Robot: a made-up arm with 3 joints. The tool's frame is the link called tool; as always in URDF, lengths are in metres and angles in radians.
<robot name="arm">
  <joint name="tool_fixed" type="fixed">
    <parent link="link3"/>
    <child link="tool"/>
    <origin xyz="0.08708 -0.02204 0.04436" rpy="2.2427 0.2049 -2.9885"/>
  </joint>
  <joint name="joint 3" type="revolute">
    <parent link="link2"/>
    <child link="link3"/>
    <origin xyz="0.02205 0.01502 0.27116" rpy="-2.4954 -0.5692 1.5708"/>
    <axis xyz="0 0 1"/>
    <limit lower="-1.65" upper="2.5" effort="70" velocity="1.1"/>
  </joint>
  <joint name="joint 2" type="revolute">
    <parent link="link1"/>
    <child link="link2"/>
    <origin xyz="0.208 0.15 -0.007" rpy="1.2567 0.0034 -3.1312"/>
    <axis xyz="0 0 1"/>
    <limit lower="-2.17" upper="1.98" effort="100" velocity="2.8"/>
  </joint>
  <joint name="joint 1" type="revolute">
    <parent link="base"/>
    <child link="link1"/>
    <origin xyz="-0.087 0.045 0.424" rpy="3.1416 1.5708 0"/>
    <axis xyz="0 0 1"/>
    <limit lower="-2.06" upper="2.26" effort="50" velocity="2.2"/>
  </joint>
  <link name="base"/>
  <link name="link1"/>
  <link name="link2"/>
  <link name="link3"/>
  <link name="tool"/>
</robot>
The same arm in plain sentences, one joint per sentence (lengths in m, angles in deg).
The arm has three revolute joints in a row. What follows holds with every joint at zero, and every direction is one of the base frame's.
The first joint sits 0.0870 m along -x and 0.0450 m along +y and 0.4240 m along +z from the base frame's origin and rotates about -x, from -118.03 to 129.49 deg.
The second joint sits 0.0070 m along +x and 0.1500 m along -y and 0.2080 m along -z from the first joint and rotates about the direction (-0.309, -0.951, 0.0109), from -124.33 to 113.45 deg.
The third joint sits 0.0980 m along -x and 0.2530 m along -y and 0.0250 m along +z from the second joint and rotates about the direction (-0.203488, 0.766255, -0.609464), from -94.54 to 143.24 deg.
The tool frame, which is the frame that the pose is given for, sits 0.0900 m along -x and 0.0010 m along -y and 0.0440 m along -z from the third joint; its axes are the base frame's turned by roll 0.00, pitch 0.00 and yaw 0.00 deg (as in URDF: about the fixed x, then y, then z).

